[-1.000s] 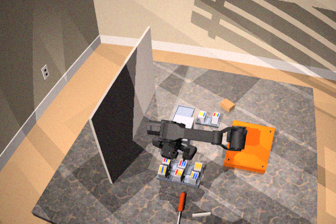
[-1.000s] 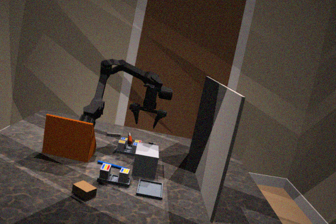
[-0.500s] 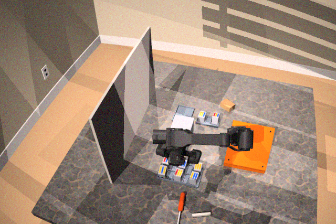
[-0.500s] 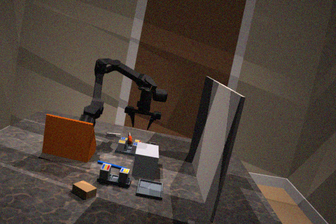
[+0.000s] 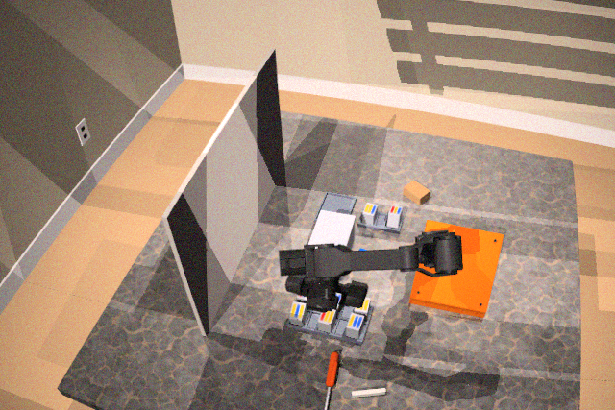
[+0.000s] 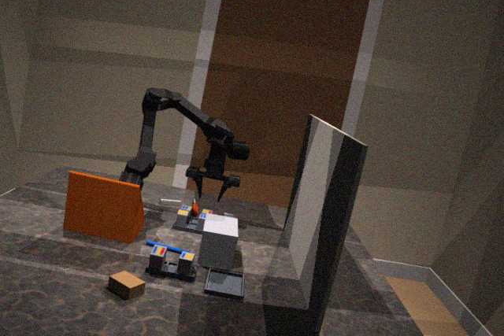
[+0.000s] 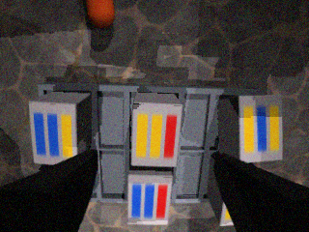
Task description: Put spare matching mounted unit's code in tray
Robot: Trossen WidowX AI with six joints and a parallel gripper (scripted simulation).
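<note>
The grey spare is 5 cm below my gripper tip. The rest, counted from my gripper tip: blue stick (28 cm to the right, 9 cm below, 5 cm behind); then white mounted unit (22 cm to the right, 8 cm ahead, 4 cm below); then tall white panel (34 cm ahead, 19 cm to the right, 13 cm above).
</note>
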